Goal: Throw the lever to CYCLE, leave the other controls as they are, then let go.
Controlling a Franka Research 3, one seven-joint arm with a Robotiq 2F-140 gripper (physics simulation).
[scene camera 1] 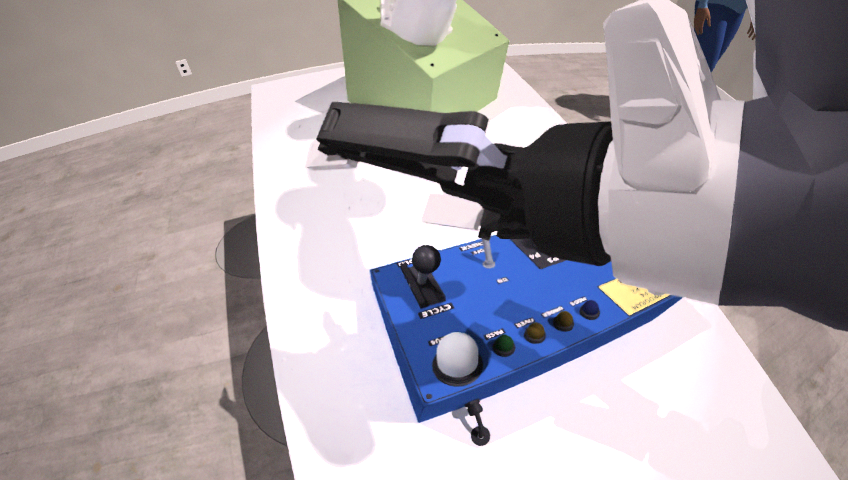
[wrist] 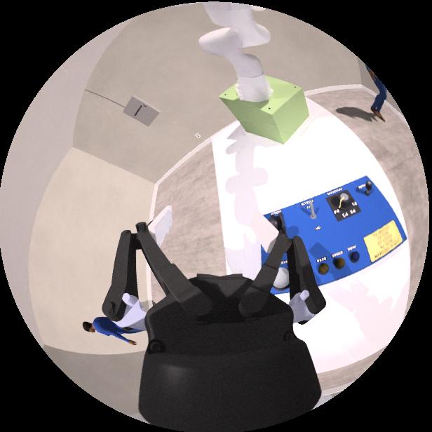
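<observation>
The lever, a black ball knob (scene camera 1: 426, 259) on a short grey stem, stands in a black slot at the blue panel's (scene camera 1: 464, 297) (wrist: 300, 242) left end in the scene view. The knob is over the slot's end away from the CYCLE label (scene camera 1: 436, 310). In the wrist view the lever (wrist: 276, 221) is partly hidden behind the right finger. My gripper (scene camera 1: 326, 142) (wrist: 212, 216) is open and empty. In the scene view its fingers point left, above the table and farther up the picture than the knob; they do not hold the lever.
A white dome button (scene camera 1: 457, 354) (wrist: 281, 278), a toggle switch (scene camera 1: 487, 252) (wrist: 312, 210), a rotary knob (wrist: 343, 200) and coloured lamps sit on the panel. A small black jack (scene camera 1: 480, 435) sticks out at its front. A green box (scene camera 1: 386, 65) (wrist: 270, 115) stands at the table's far end.
</observation>
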